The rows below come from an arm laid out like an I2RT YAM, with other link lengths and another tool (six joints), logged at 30 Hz.
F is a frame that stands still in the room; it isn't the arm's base.
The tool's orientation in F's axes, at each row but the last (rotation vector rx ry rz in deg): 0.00 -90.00 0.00; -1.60 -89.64 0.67; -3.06 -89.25 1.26; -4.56 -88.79 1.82; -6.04 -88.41 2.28; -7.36 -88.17 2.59; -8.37 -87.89 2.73; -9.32 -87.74 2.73; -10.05 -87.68 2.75
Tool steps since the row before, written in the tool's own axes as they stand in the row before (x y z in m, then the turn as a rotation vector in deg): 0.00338 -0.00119 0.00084 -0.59 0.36 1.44; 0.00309 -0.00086 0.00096 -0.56 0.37 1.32; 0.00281 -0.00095 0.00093 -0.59 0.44 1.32; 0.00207 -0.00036 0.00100 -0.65 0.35 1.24; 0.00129 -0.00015 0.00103 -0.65 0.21 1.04; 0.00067 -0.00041 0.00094 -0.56 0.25 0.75; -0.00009 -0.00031 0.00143 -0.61 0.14 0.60; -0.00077 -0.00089 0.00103 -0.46 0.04 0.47; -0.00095 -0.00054 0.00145 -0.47 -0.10 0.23
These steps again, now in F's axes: -0.00084 -0.00119 0.00338 -1.44 0.36 -0.59; -0.00095 -0.00077 0.00312 -1.32 0.37 -0.56; -0.00091 -0.00080 0.00286 -1.32 0.44 -0.59; -0.00097 -0.00018 0.00211 -1.24 0.34 -0.65; -0.00100 0.00001 0.00132 -1.05 0.19 -0.64; -0.00094 -0.00028 0.00074 -0.75 0.23 -0.56; -0.00145 -0.00023 -0.00001 -0.61 0.10 -0.60; -0.00112 -0.00090 -0.00061 -0.48 0.01 -0.45; -0.00153 -0.00055 -0.00082 -0.26 -0.15 -0.44
